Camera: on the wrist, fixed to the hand. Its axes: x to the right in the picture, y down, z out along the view.
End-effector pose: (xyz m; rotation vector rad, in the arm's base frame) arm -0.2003 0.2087 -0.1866 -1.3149 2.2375 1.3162
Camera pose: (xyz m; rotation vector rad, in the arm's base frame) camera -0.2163 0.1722 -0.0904 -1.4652 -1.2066 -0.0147
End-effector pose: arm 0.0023 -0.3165 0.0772 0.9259 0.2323 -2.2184
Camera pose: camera 0.1004 -0.3150 0.0425 0.6545 -0.6377 0.8083
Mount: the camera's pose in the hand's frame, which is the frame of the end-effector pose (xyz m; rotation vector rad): -0.0254 0.0616 -0.0800 0.1172 0.6700 2.9675
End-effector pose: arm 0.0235 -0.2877 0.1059 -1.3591 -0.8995 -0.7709
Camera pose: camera 0.0728 -0.3639 0.0549 -0.7663 1.6700 1.1612
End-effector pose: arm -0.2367 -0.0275 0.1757 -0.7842 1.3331 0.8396
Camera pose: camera -0.3308 -0.0682 0.1939 -1.2292 -1.2826 -1.3406
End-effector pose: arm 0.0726 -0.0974 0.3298 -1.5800 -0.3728 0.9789
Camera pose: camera 0.1009 -0.1843 0.2800 0.6788 -2.0924 -1.1722
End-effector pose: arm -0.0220 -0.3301 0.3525 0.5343 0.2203 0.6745
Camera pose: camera -0.1032 -0.2744 0.3186 -0.2097 0.0937 -2.5067
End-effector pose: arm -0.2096 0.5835 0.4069 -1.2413 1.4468 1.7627
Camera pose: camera -0.2257 0.4939 0.4575 -0.8095 -1.2331 -0.3797
